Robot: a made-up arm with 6 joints.
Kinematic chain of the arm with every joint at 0, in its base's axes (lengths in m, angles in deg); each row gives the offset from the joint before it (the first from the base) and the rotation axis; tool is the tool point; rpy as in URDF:
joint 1: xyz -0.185 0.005 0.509 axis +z
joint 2: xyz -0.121 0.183 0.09 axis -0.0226 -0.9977 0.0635
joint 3: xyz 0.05 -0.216 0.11 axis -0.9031 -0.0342 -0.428
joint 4: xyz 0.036 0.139 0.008 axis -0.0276 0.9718 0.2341
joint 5: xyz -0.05 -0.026 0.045 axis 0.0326 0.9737 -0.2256
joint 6: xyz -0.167 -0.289 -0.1 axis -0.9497 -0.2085 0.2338
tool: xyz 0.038 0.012 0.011 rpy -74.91 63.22 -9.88
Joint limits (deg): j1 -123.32..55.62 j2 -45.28..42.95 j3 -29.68..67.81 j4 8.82..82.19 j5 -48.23..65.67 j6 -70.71..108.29
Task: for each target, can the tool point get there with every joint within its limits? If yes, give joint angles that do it. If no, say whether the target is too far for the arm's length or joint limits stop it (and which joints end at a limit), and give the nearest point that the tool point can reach.
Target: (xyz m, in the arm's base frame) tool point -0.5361 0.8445 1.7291
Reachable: no: too far | nearest point -0.3102 0.3044 1.0040 | short by 0.932 m
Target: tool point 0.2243 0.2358 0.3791
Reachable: no: joint limits stop it (at a limit: joint 1, joint 2, joint 3, joint 4, joint 5) | nearest point 0.1482 0.0853 0.5709 | short by 0.255 m
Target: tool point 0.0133 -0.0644 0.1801
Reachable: no: joint limits stop it (at a limit: joint 1, joint 2, joint 3, joint 4, joint 5, joint 6) | nearest point -0.0721 -0.1548 0.4929 | short by 0.337 m
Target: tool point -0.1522 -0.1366 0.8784
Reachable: yes | joints 17.17 -22.66 38.84 69.18 -5.86 -26.98
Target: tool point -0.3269 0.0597 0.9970
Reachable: yes | joints -60.33 13.78 25.03 69.28 40.24 29.15
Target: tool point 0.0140 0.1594 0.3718
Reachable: no: joint limits stop it (at a limit: joint 1, joint 2, joint 3, joint 4, joint 5) | nearest point 0.1398 0.0917 0.5746 | short by 0.248 m
